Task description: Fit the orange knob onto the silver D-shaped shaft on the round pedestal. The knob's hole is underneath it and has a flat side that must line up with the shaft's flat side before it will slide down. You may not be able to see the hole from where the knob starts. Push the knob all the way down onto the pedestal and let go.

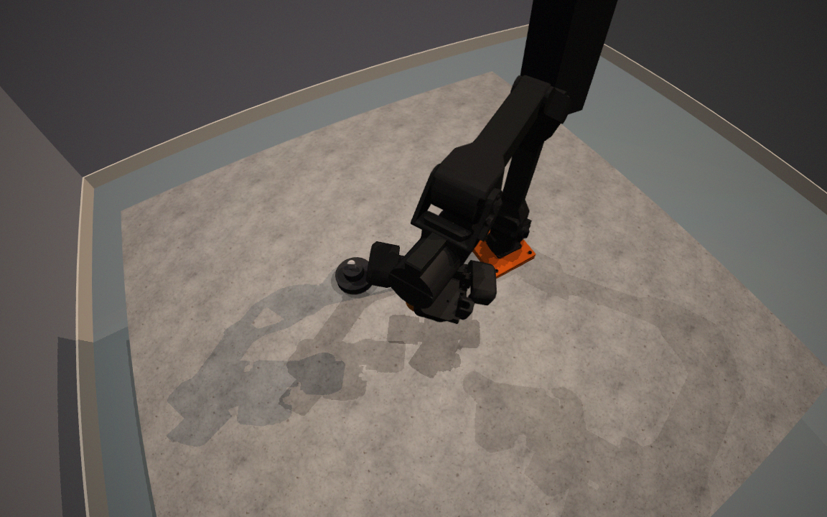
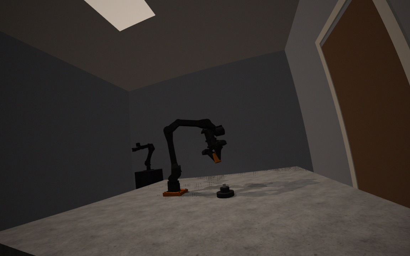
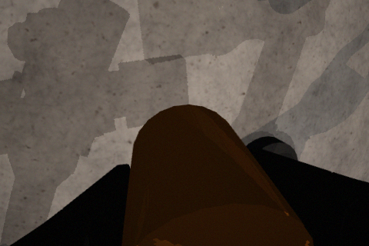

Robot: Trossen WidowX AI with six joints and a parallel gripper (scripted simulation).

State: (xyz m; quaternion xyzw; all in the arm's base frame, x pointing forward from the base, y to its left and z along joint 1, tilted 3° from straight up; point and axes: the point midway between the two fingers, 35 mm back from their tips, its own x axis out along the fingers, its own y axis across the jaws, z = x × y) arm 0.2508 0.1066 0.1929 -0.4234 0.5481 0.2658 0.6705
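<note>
The round black pedestal lies 190 mm to the right of my gripper tip, 130 mm below it and 60 mm ahead of it. Round my gripper tip: orange knob (30 mm above, 10 mm to the left, 10 mm behind).
</note>
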